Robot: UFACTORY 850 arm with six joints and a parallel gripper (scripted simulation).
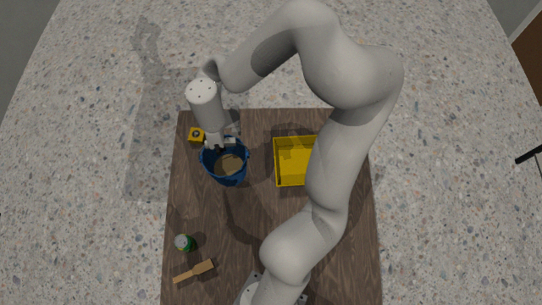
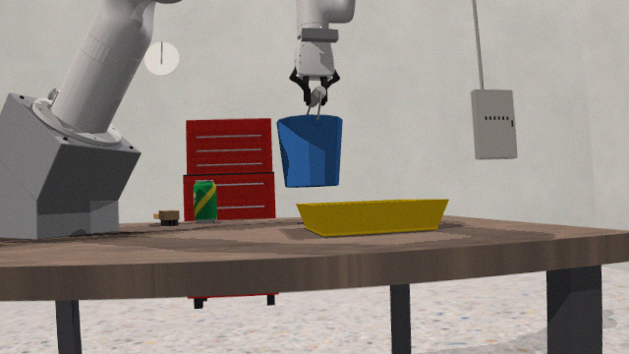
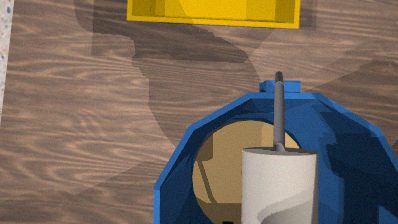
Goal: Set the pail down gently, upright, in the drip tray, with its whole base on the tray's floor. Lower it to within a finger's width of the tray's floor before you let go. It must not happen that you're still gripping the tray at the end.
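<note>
The pail handle is 10 mm behind my hand and 30 mm below it. Also, from my hand: yellow drip tray (20 mm behind, 300 mm to the right, 310 mm below); blue pail (10 mm behind, 90 mm below).
</note>
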